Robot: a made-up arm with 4 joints.
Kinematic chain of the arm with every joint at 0, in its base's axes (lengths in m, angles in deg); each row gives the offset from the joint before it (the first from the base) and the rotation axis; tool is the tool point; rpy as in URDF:
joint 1: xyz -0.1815 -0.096 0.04 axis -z
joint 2: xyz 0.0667 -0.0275 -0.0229 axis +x
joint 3: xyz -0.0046 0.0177 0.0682 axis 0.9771 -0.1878 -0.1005
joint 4: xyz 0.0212 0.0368 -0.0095 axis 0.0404 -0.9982 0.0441
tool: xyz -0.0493 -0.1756 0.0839 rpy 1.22 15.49 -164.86
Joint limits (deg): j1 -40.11..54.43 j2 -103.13..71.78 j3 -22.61..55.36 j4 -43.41..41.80
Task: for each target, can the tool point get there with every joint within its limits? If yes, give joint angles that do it. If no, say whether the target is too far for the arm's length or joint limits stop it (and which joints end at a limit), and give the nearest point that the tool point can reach.
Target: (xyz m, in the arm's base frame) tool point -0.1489 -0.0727 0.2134
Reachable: yes | joints -31.46 -40.64 -11.23 -0.12
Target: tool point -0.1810 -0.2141 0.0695
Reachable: yes | joints -1.51 -34.23 45.12 26.96
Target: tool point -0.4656 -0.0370 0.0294
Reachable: no: joint limits stop it (at a limit: joint 1, joint 4) | nearest point -0.3182 -0.1875 0.0270 | short by 0.211 m
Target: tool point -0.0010 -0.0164 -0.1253
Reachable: no: joint limits stop it (at a limit: joint 1, joint 2, joint 3, joint 4) | nearest point -0.0629 -0.1091 -0.1120 | short by 0.112 m
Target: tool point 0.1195 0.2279 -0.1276
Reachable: no: too far | nearest point -0.0337 0.0631 0.0414 | short by 0.281 m
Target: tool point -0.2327 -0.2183 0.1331
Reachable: yes | joints 36.35 -24.45 31.91 -7.10
